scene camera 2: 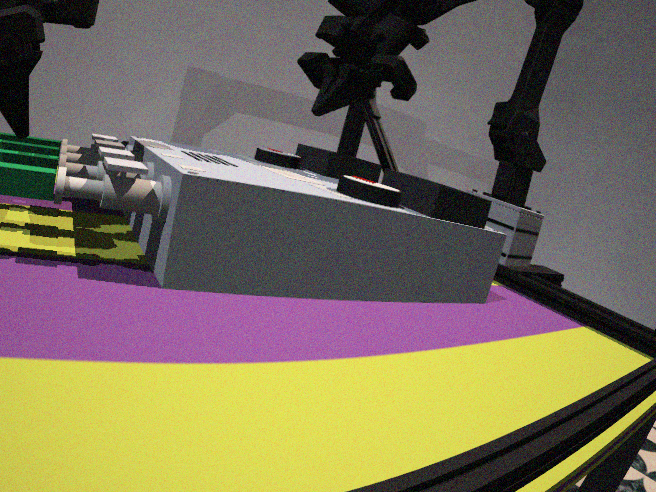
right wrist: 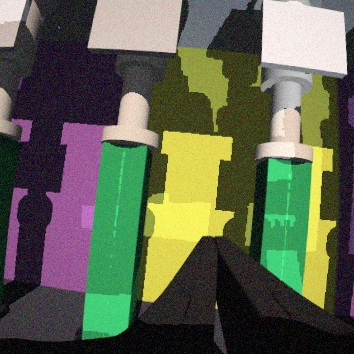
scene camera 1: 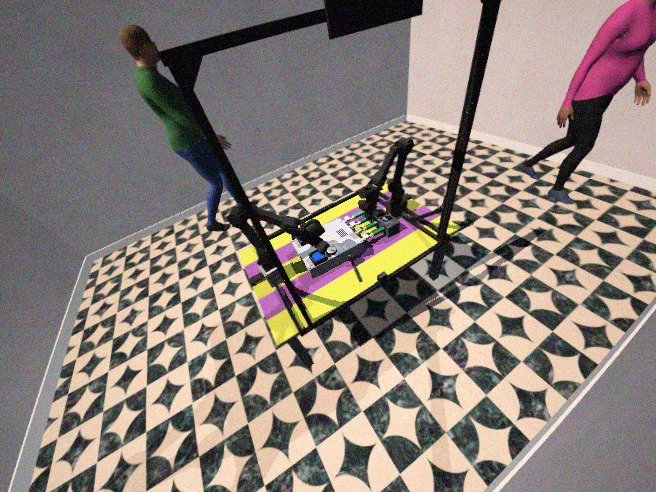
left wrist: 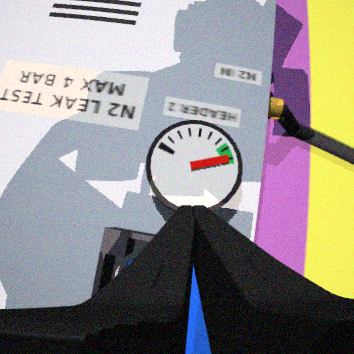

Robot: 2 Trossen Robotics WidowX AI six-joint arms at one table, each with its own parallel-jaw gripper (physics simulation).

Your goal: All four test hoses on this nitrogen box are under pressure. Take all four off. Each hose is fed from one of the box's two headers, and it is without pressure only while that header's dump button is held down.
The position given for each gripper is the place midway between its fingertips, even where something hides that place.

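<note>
The left gripper (scene camera 2: 314, 113) is shut and holds nothing, and you can see the left gripper (left wrist: 190, 216) in its own wrist view too. The right gripper (scene camera 2: 23, 137) is also shut and holding nothing, and its wrist view has the right gripper (right wrist: 211, 246) as well. There's a grey nitrogen box (scene camera 1: 346, 244), and the left wrist view gives you the box (left wrist: 109, 109) again. You'd also see a hose 1 (scene camera 2: 32, 182), a hose 2 (right wrist: 278, 237) and a hose 3 (right wrist: 117, 230).
</note>
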